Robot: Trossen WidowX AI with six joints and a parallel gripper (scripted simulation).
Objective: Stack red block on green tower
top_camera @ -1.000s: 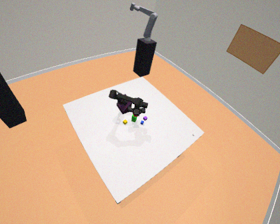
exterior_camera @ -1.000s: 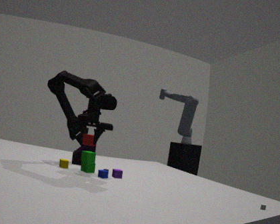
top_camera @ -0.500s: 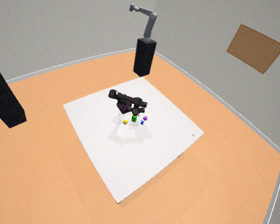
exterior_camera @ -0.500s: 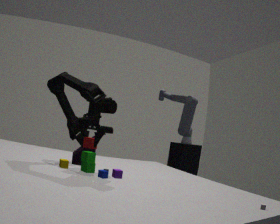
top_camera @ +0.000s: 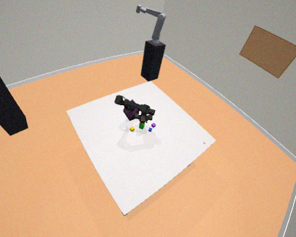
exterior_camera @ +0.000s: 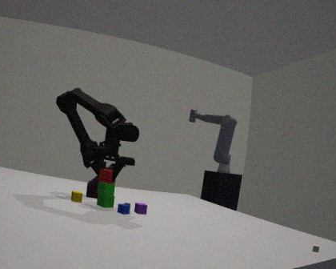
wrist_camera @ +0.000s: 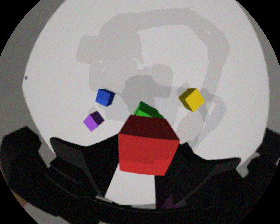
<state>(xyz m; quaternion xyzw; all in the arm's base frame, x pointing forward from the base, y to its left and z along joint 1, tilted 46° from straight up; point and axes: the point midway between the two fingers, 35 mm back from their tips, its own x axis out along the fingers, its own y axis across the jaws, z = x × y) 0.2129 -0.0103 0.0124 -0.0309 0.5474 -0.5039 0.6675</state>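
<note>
The red block is 20 mm above my gripper tip. Round my gripper tip: blue block (90 mm ahead, 80 mm below, 60 mm to the left); yellow block (110 mm to the right, 80 mm below, 20 mm behind); purple block (130 mm to the left, 80 mm below, 60 mm ahead).
</note>
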